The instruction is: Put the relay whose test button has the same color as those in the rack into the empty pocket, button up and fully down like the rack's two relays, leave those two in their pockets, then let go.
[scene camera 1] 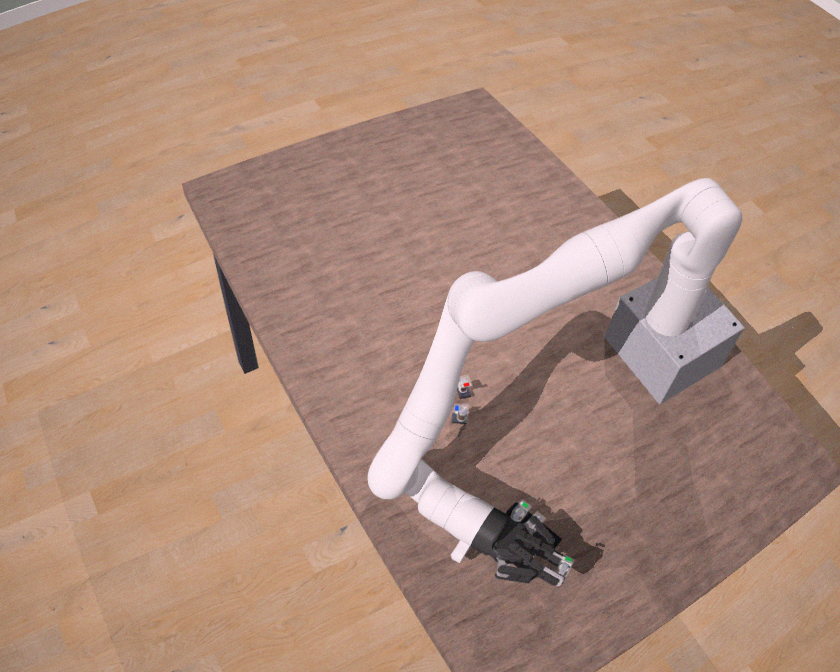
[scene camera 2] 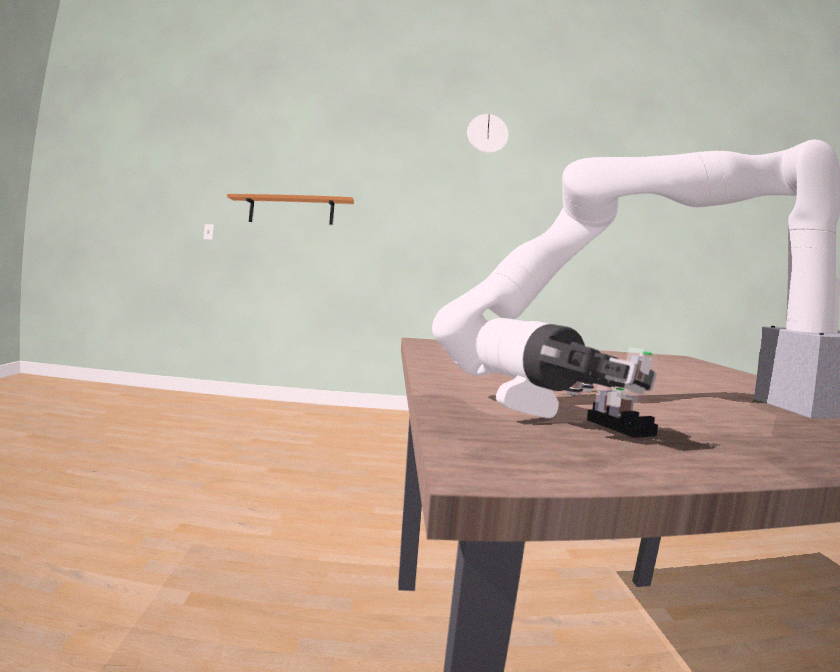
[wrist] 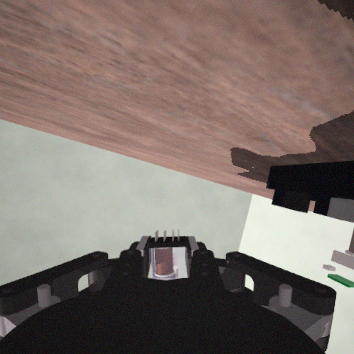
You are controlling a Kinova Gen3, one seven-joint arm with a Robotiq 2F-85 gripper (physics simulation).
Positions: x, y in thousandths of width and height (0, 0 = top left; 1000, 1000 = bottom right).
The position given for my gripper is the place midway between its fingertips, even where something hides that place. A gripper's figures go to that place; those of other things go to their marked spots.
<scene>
My gripper (scene camera 2: 767, 562) is 69 cm from the lens. A clear-cased relay (scene camera 2: 770, 538) is 69 cm from the lens.
</scene>
